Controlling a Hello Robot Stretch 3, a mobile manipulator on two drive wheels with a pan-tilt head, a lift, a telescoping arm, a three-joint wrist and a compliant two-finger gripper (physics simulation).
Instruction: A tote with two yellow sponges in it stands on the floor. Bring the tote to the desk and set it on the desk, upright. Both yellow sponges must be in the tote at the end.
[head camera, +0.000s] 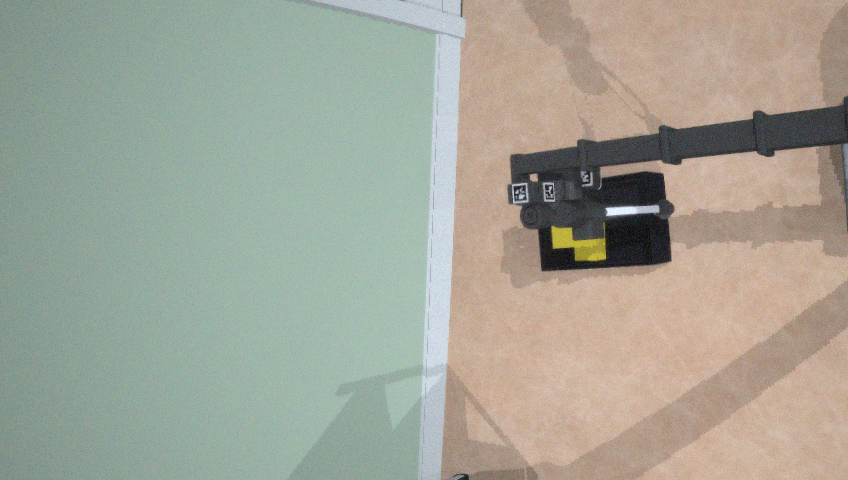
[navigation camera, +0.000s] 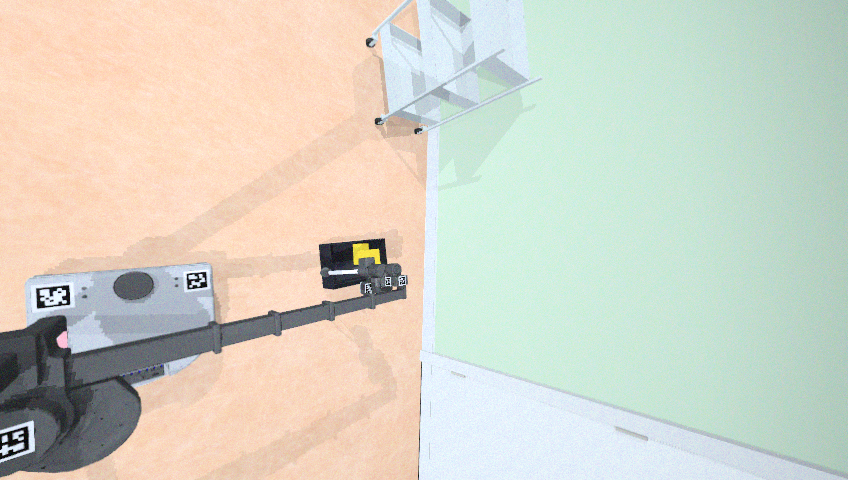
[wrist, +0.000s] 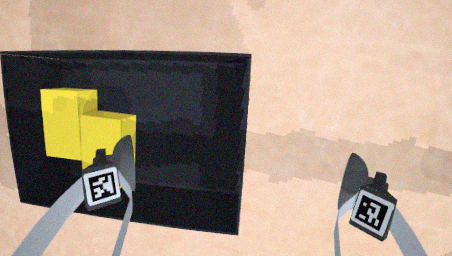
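The black tote stands upright on the floor. One yellow sponge and the other yellow sponge lie side by side, slightly offset, in its left part in the head and wrist views. My gripper is open and empty above the tote. In the wrist view its left finger overlaps the nearer sponge and its right finger is beyond the tote's right wall. The wrist partly hides the tote in the head view. I cannot identify the desk.
My extended arm runs beside the tote from my base. A green wall stands beyond the tote. A white wheeled shelf cart and pale furniture with slots stand along it.
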